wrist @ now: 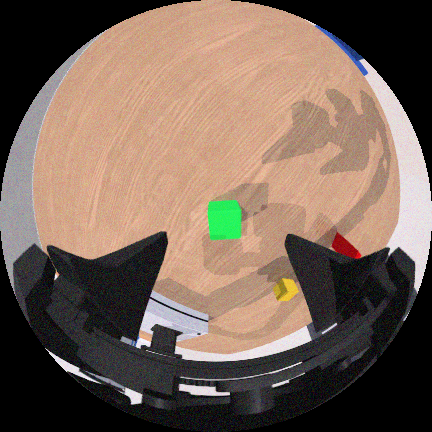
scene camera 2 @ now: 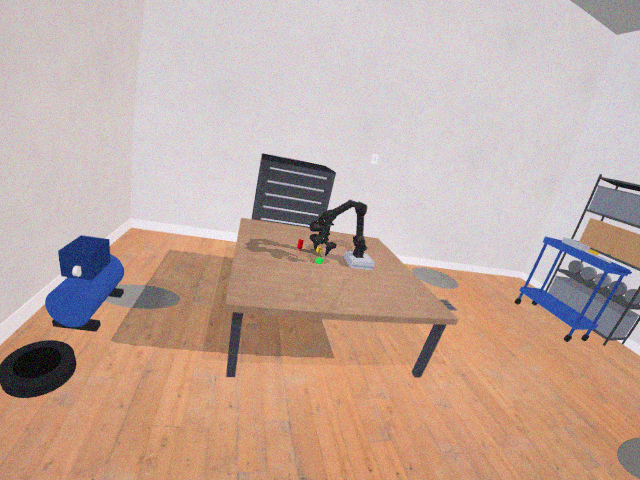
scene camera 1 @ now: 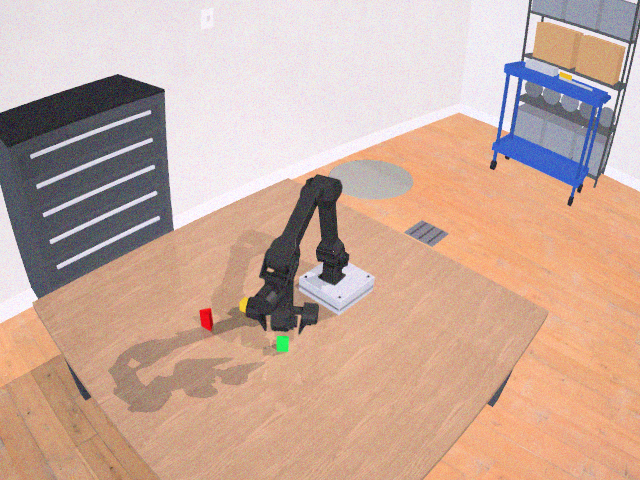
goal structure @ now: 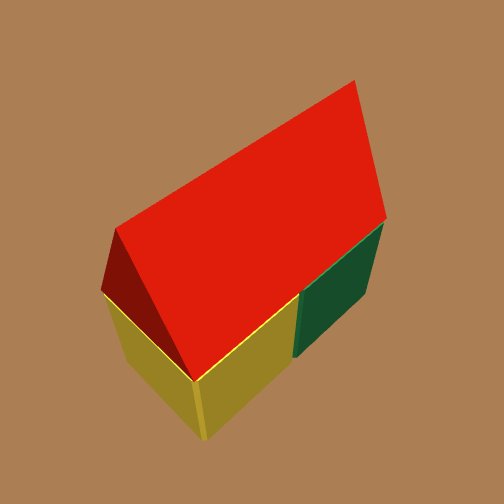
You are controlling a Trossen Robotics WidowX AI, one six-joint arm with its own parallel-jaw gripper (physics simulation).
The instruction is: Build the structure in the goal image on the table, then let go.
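Places are measured from the arm's base along level axes (x left, y up, z ahead), in centimetres.
Where they show: gripper, fingertip midpoint: (wrist: 228, 239) (scene camera 2: 320, 253) (scene camera 1: 282, 331); arm's base, origin of the base link: (wrist: 165, 330) (scene camera 2: 357, 255) (scene camera 1: 332, 276).
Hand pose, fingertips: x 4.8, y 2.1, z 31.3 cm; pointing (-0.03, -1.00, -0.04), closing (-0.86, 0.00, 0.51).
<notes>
Each offset is from my fingertips to the top centre of the thing. Level surfaces: height alone.
A green cube @(dx -0.7, dy -4.3, dz -1.0 cm) (scene camera 1: 282, 343) (scene camera 2: 319, 260) (wrist: 224, 220) sits on the table, apart from the other blocks. A red block @(dx -23.4, dy -1.0, dz +7.2 cm) (scene camera 1: 206, 319) (scene camera 2: 300, 244) (wrist: 345, 246) stands upright, taller than it is wide, at the left in scene camera 1; the right finger partly hides it in the wrist view. A small yellow block @(dx -19.5, dy -4.3, dz -7.1 cm) (scene camera 1: 244, 304) (scene camera 2: 318, 249) (wrist: 285, 290) lies between the red block and the arm's base, partly behind the gripper in scene camera 1. My gripper (scene camera 1: 283, 330) (scene camera 2: 321, 252) (wrist: 228, 239) is open and empty, pointing down above the green cube, with its fingers apart on either side.
The arm's white base plate (scene camera 1: 357, 290) (scene camera 2: 360, 264) stands on the wooden table @(dy -7.6 cm) (scene camera 1: 361, 413) (scene camera 2: 330, 294), to the right of the blocks. A dark drawer cabinet (scene camera 1: 103, 175) (scene camera 2: 295, 193) stands beyond the table. A blue cart (scene camera 1: 540, 161) (scene camera 2: 558, 308) is on the floor at the right.
</notes>
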